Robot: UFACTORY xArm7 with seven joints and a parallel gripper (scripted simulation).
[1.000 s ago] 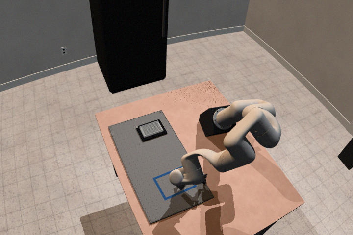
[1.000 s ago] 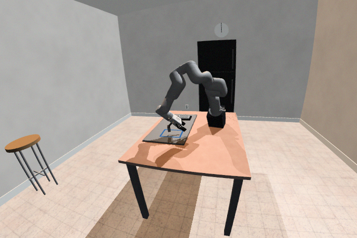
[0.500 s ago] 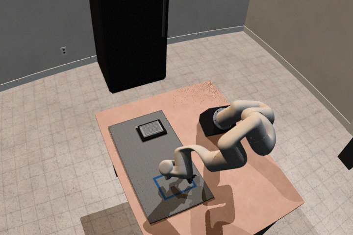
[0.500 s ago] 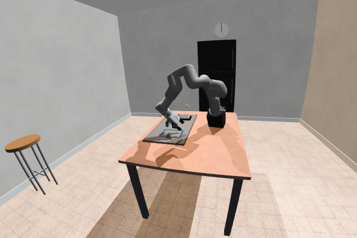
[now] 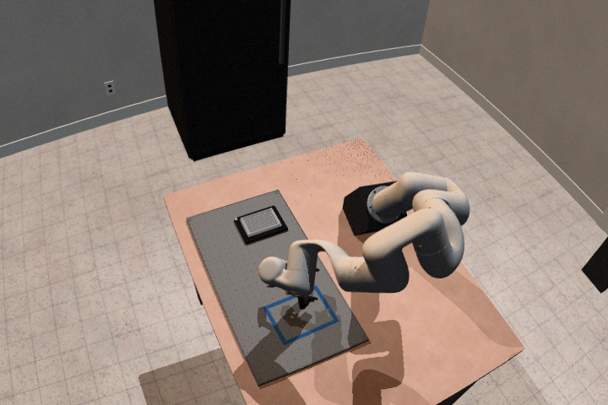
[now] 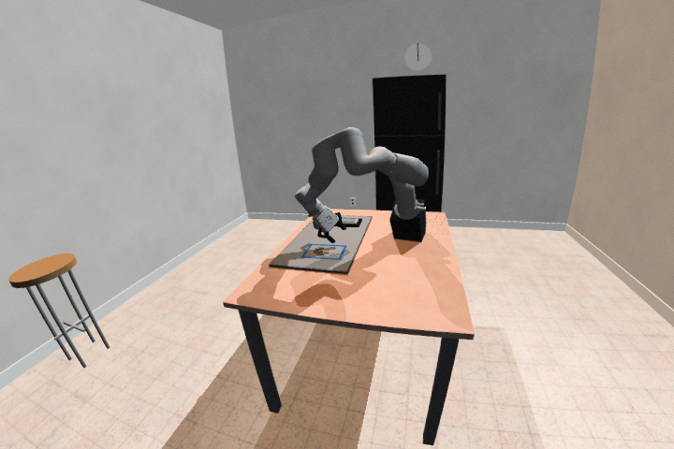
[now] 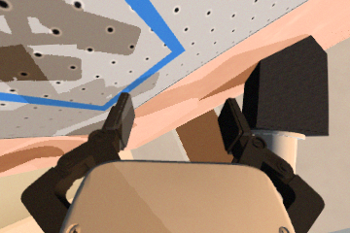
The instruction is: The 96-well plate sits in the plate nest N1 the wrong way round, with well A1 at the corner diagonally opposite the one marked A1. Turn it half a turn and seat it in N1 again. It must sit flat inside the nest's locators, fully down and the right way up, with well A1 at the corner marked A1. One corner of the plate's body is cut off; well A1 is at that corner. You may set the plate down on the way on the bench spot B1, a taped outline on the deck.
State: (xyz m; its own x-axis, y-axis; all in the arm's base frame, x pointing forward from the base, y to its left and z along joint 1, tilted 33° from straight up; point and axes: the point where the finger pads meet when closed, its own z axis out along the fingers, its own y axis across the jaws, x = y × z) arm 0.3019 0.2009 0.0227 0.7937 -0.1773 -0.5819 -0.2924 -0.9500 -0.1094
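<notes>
Now: hand 330 mm to the left of the 96-well plate, 90 mm short of it and 60 mm above it. From my hand the other things lie so: pale A1 mark: 370 mm to the right, 180 mm ahead, 60 mm below; then black plate nest N1: 330 mm to the right, 90 mm ahead, 70 mm below.
</notes>
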